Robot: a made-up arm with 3 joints. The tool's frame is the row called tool.
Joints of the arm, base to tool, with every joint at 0 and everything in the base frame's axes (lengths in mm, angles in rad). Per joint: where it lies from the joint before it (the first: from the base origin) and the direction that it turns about. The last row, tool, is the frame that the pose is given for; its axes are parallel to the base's.
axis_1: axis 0 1 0 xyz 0 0 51.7
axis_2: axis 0 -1 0 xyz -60.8 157.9 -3.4
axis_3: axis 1 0 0 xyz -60 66.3 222.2
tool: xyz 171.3 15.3 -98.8
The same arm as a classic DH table. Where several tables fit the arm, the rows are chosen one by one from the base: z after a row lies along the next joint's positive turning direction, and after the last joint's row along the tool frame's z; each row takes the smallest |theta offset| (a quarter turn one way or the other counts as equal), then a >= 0, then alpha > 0; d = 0 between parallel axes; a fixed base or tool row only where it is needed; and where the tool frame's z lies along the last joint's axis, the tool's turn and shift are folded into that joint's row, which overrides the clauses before.
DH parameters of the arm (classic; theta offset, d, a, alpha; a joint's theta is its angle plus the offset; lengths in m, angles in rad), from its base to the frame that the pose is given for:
base (fixed): 0 0.0517 0 -1.5708
axis_1: -0.0559 0 -0.0609 3.1416
axis_2: 1.5149 -0.2242 0.2222 1.5708
axis_3: -1.5708 0.1113 0.0153 -1.5708
tool (fixed): -1.5708 -0.0988 0 0

